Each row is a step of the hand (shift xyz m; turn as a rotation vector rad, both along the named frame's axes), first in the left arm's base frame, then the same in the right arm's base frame.
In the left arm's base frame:
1: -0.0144 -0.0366 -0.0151 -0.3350 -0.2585 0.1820
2: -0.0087 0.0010 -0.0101 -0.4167 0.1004 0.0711
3: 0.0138 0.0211 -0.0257 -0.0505 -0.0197 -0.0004
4: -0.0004 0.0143 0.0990 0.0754 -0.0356 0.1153
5: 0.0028 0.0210 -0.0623 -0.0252 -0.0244 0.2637
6: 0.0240 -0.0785 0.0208 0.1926 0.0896 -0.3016
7: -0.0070 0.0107 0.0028 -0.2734 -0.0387 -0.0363
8: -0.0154 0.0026 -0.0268 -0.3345 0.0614 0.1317
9: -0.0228 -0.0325 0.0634 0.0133 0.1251 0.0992
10: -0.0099 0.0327 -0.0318 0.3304 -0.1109 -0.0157
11: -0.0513 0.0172 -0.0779 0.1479 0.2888 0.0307
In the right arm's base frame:
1: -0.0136 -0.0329 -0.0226 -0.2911 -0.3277 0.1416
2: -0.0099 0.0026 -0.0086 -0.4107 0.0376 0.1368
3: 0.0090 0.0281 -0.0206 -0.0487 -0.0239 -0.0004
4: 0.0109 -0.0111 0.0988 0.0914 -0.0557 0.0938
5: -0.0064 0.0361 -0.0546 0.0094 -0.0920 0.2494
6: 0.0318 -0.0784 -0.0029 0.1471 0.1809 -0.2859
7: -0.0073 0.0089 0.0062 -0.2724 -0.0553 -0.0171
8: -0.0187 0.0077 -0.0235 -0.3191 -0.0070 0.1765
9: -0.0125 -0.0494 0.0547 0.0167 0.0970 0.1264
10: -0.0160 0.0385 -0.0210 0.3328 -0.0701 -0.0776
11: -0.0616 0.0310 -0.0651 0.1301 0.2851 0.0895

